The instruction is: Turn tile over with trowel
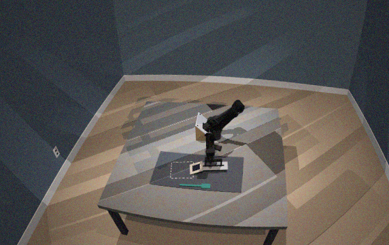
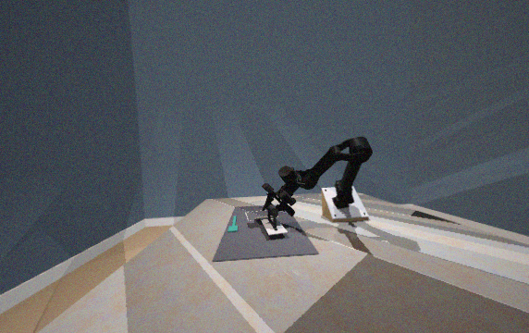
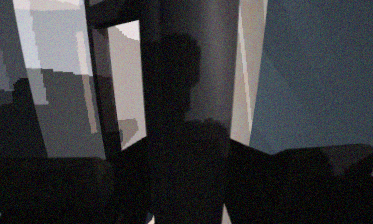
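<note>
The tile is 1 cm behind my gripper tip, 10 cm to the right of it and 5 cm below it. The rest, counted from my gripper tip: dark mat 9 cm to the right, 9 cm below; teal bar 14 cm ahead, 8 cm to the right, 7 cm below.
</note>
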